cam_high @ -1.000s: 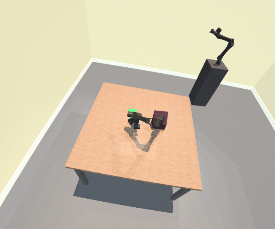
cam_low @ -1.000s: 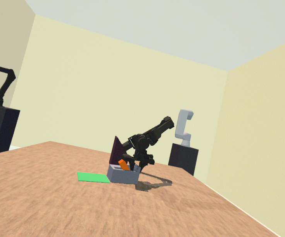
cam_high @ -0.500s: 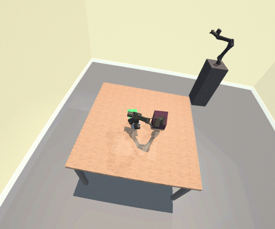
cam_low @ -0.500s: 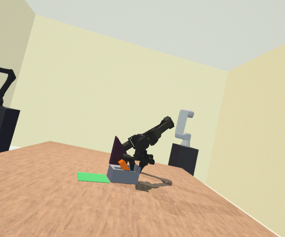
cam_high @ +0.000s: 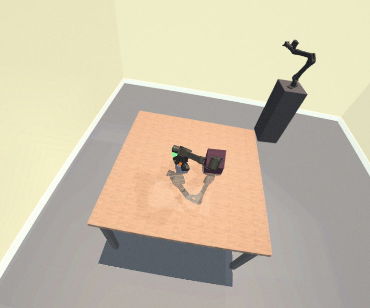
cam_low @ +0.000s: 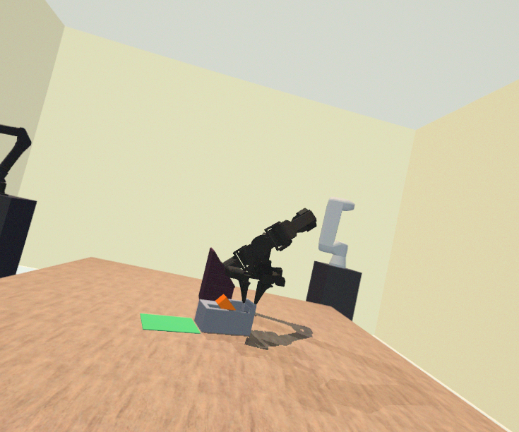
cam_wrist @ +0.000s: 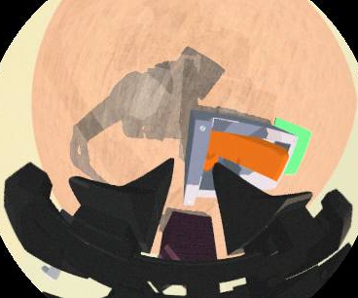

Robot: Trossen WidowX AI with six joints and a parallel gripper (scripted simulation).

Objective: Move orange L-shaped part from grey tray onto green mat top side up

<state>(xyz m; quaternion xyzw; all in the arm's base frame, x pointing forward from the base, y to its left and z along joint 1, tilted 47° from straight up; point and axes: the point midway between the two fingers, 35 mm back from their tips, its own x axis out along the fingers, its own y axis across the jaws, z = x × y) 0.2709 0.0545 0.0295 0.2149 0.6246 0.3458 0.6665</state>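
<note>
My gripper tip is now 5 cm to the left of the orange L-shaped part and 4 cm above it. Also, from my gripper tip: green mat (4 cm ahead, 22 cm to the right, 10 cm below).
</note>
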